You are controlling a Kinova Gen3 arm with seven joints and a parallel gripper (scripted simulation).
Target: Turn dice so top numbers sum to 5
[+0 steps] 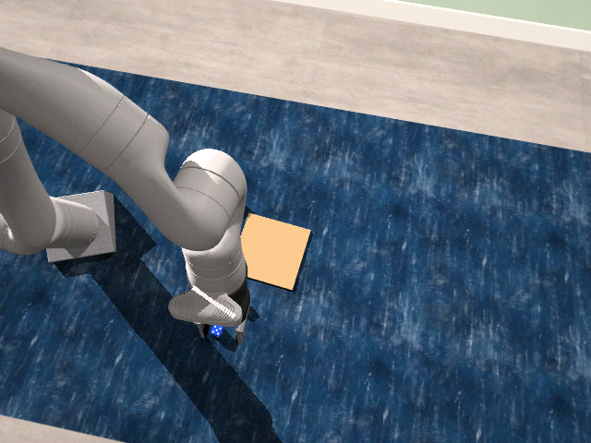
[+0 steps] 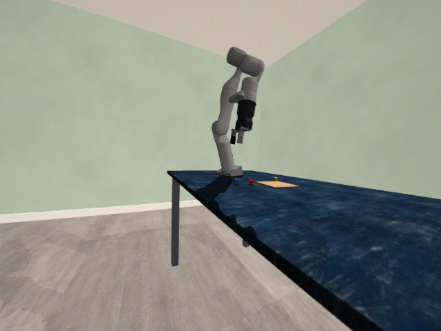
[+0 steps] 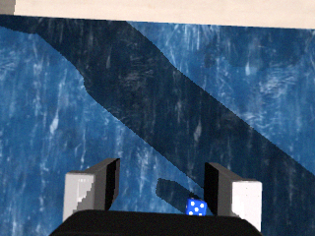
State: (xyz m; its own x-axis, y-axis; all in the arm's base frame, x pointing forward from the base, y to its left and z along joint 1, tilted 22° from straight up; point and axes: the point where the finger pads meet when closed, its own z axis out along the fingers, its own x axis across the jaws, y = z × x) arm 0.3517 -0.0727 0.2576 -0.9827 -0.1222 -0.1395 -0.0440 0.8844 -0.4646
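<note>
Right now the red die is 190 mm below my hand, 100 mm to the left of it and 20 mm behind it. From my hand the other things lie so: blue die: 190 mm below, 40 mm behind, 30 mm to the left; then tan mat: 220 mm to the left, 190 mm below, 10 mm ahead; then yellow die: 310 mm to the left, 190 mm below, 90 mm behind.
</note>
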